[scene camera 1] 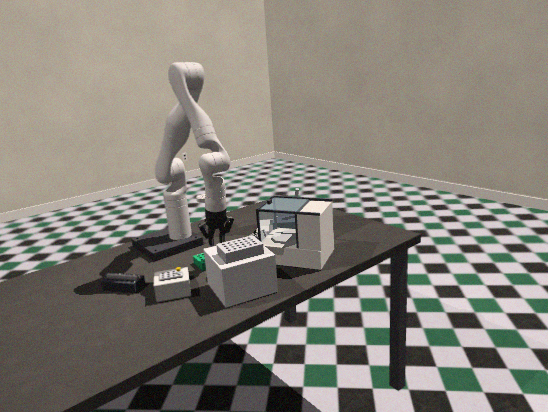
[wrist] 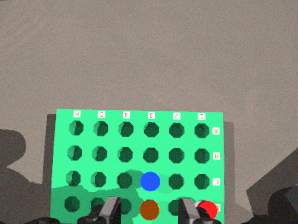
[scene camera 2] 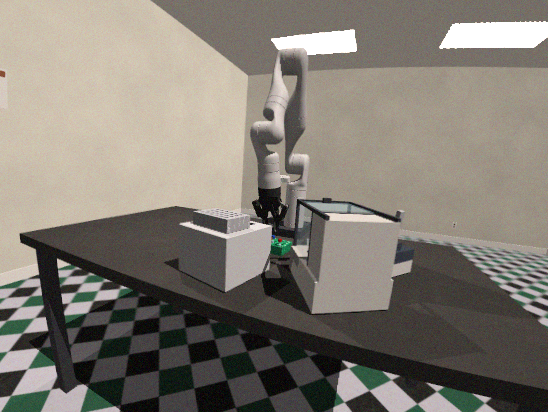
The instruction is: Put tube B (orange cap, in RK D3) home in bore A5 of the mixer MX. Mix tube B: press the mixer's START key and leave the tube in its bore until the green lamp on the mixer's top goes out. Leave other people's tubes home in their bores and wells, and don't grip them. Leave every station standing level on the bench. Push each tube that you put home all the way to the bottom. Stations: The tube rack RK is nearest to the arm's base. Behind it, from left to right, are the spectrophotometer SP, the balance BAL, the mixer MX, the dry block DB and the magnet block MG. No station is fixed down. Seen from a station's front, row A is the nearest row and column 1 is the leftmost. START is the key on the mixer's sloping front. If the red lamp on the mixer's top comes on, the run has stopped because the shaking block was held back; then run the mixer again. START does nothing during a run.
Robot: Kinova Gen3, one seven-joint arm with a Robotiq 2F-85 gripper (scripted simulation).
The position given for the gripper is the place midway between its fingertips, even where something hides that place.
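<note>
Scene camera 2 shows a white mixer MX (scene camera 2: pixel 224 261) and a glass-walled balance (scene camera 2: pixel 342 262). Scene camera 1 shows the white mixer MX (scene camera 1: pixel 247 279), the glass-walled balance (scene camera 1: pixel 299 230) and a dry block (scene camera 1: pixel 168 287). A green tube rack RK (wrist: pixel 164 142) is visible. The white mixer MX is out of frame in the wrist view. The dry block is out of frame in the wrist view. The gripper (scene camera 2: pixel 271 229) is also visible as the gripper (scene camera 1: pixel 216 244).
</note>
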